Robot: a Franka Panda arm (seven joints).
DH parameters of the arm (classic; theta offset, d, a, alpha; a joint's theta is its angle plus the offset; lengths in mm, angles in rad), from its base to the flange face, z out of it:
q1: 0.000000 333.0 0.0 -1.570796
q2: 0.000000 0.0 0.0 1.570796
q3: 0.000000 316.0 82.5 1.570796
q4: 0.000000 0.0 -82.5 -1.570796
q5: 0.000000 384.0 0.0 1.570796
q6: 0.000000 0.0 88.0 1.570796
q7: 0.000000 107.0 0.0 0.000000
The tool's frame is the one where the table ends.
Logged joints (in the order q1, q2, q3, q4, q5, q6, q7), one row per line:
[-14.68 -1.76 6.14 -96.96 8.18 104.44 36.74]
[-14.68 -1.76 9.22 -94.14 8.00 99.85 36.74]
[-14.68 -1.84 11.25 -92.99 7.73 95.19 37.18]
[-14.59 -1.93 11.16 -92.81 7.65 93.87 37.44]
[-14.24 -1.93 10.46 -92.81 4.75 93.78 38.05]
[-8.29 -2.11 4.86 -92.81 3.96 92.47 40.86]
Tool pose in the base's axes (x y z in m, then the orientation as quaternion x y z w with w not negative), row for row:
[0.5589 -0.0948 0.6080 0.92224 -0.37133 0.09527 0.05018]
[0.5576 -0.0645 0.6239 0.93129 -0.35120 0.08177 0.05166]
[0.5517 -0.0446 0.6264 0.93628 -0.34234 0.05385 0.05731]
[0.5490 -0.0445 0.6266 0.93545 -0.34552 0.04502 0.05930]
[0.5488 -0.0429 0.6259 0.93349 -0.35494 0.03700 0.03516]
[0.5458 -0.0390 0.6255 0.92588 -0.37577 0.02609 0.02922]
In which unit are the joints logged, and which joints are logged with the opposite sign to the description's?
The joints are logged in degrees. Opposite sign: q5.
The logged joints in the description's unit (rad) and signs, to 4 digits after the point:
[-0.2562 -0.0307 0.1072 -1.6923 -0.1428 1.8228 0.6412]
[-0.2562 -0.0307 0.1609 -1.6431 -0.1396 1.7427 0.6412]
[-0.2562 -0.0321 0.1963 -1.6230 -0.1349 1.6614 0.6489]
[-0.2546 -0.0337 0.1948 -1.6198 -0.1335 1.6383 0.6535]
[-0.2485 -0.0337 0.1826 -1.6198 -0.0829 1.6368 0.6641]
[-0.1447 -0.0368 0.0848 -1.6198 -0.0691 1.6139 0.7131]

